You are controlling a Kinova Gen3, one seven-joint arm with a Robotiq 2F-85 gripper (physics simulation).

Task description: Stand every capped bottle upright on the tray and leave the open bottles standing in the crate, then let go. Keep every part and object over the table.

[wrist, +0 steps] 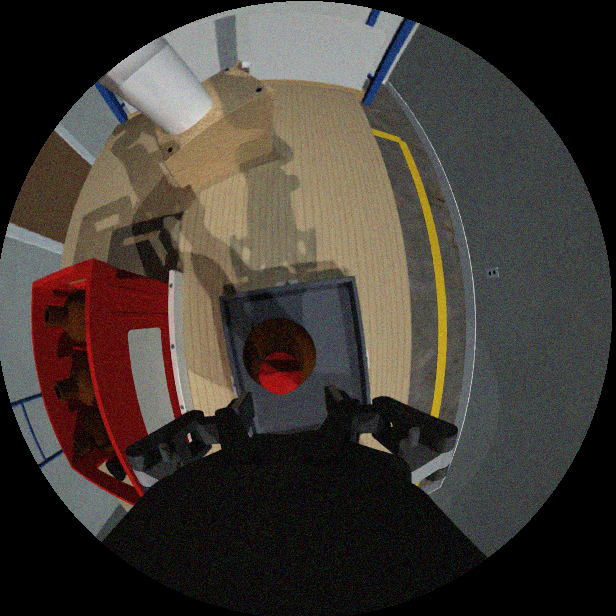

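My gripper (288,406) is open, its two dark fingers spread wide at the bottom of the wrist view. Just beyond the fingertips a brown bottle (279,355) with a red cap (279,374) stands on the grey tray (295,344), seen from almost straight above. The fingers do not touch it. To the left is the red crate (109,367), holding three brown bottles (71,350) with no red caps visible; their bases are hidden by the crate wall.
The wooden table top runs away from me, with a yellow line (437,275) along its right edge and grey floor beyond. A white cylinder (160,86) on a wooden block (224,137) stands at the far left corner.
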